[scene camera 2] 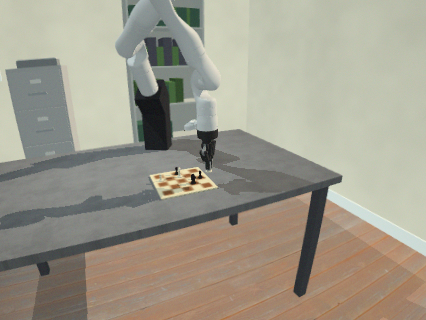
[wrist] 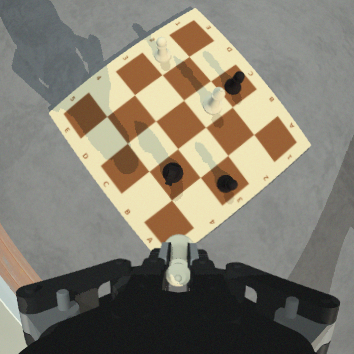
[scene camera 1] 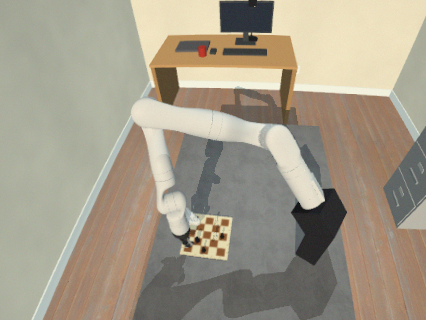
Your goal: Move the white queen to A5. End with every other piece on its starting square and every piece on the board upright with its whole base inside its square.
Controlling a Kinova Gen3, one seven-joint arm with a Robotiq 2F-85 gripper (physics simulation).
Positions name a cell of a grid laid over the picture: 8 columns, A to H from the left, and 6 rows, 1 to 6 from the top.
Scene:
A chessboard shows in scene camera 2 (D4), in the wrist view (C3) and in scene camera 1 (E5).

